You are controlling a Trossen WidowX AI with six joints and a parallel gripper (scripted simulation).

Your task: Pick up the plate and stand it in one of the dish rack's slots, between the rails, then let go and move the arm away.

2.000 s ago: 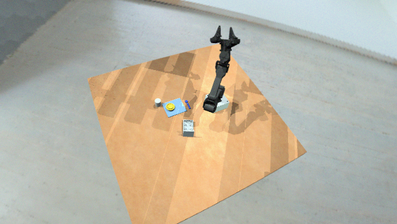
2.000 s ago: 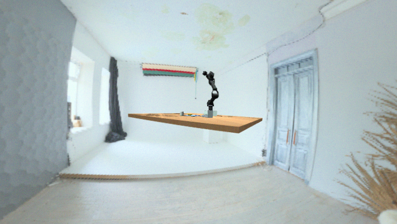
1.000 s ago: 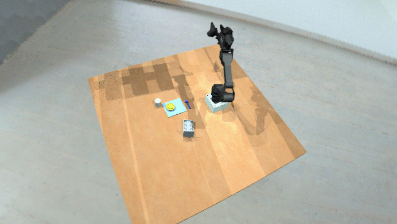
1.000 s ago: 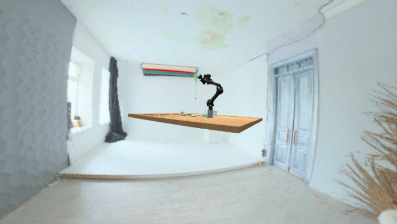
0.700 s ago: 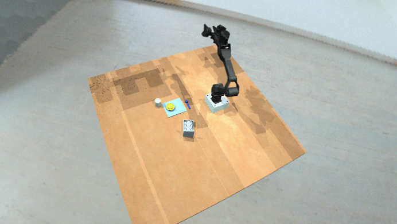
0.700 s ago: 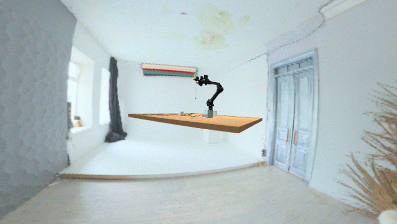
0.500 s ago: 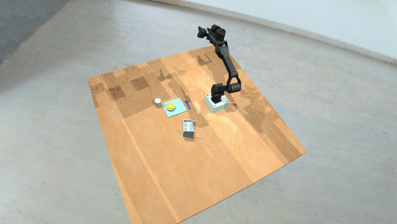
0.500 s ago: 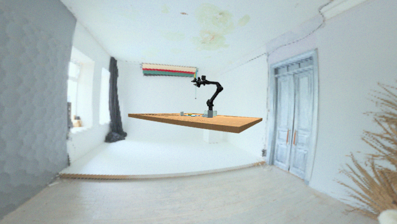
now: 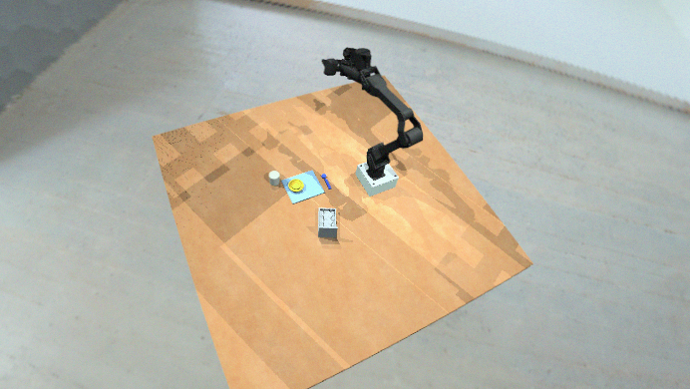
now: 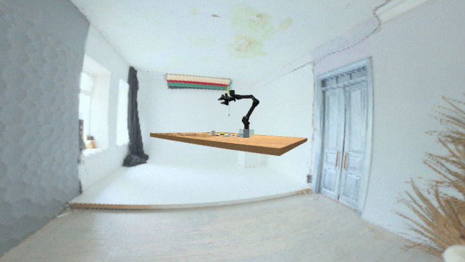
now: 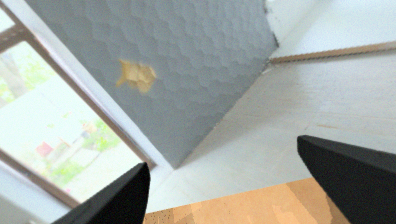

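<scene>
Right now my gripper tip is 40 cm above the yellow plate, 28 cm short of it and 25 cm to the right of it. The rest, counted from my gripper tip: pale cup: 39 cm below, 35 cm ahead, 17 cm to the left; then light blue mat: 41 cm below, 26 cm to the left, 25 cm ahead; then blue utensil: 41 cm below, 27 cm to the left, 14 cm ahead.
</scene>
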